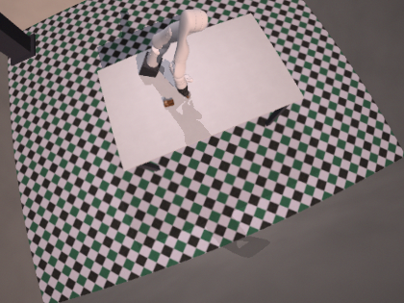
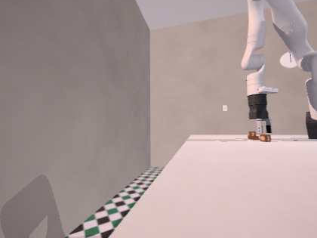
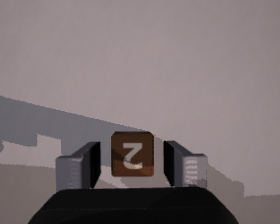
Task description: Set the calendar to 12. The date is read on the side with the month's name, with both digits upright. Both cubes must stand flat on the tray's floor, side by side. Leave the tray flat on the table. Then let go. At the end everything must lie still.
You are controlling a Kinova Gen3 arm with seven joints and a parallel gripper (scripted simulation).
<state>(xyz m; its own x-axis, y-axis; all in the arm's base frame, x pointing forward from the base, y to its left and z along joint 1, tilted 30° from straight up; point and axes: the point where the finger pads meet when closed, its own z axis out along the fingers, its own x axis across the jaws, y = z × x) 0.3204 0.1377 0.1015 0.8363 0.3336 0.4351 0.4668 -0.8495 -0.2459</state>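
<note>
The brown cube is 40 mm below my hand. Also, from my hand: brown wooden tray (10 mm ahead, 150 mm to the right, 50 mm below).
</note>
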